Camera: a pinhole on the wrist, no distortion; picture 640 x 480 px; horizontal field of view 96.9 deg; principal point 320.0 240.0 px. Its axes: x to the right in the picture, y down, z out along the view. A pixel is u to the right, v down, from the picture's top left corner.
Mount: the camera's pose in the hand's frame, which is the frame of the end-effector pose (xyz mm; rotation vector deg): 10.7 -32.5 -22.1 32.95 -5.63 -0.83
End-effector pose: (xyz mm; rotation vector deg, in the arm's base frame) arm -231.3 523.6 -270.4 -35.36 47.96 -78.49
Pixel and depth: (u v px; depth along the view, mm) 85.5 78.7 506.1
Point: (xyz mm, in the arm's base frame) -375.6 884.8 343.5
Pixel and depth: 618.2 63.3 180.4
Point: -299.7 305.9 -63.7
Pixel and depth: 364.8 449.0 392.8
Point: 145.0 450.5 0.9
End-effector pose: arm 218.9 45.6 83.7 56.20 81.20 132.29
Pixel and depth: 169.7 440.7 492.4
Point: 810.0 264.0 127.8
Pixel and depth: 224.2 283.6 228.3
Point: 388.9 183.0 -5.8
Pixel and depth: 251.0 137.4 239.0
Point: 324.4 208.6 -107.9
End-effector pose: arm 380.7 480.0 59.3 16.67 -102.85 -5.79
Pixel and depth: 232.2 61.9 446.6
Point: 309.1 19.2 -255.5
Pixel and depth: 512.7 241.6 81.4
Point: 330.2 385.4 83.9
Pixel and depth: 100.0 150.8 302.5
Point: 320.5 271.9 -275.4
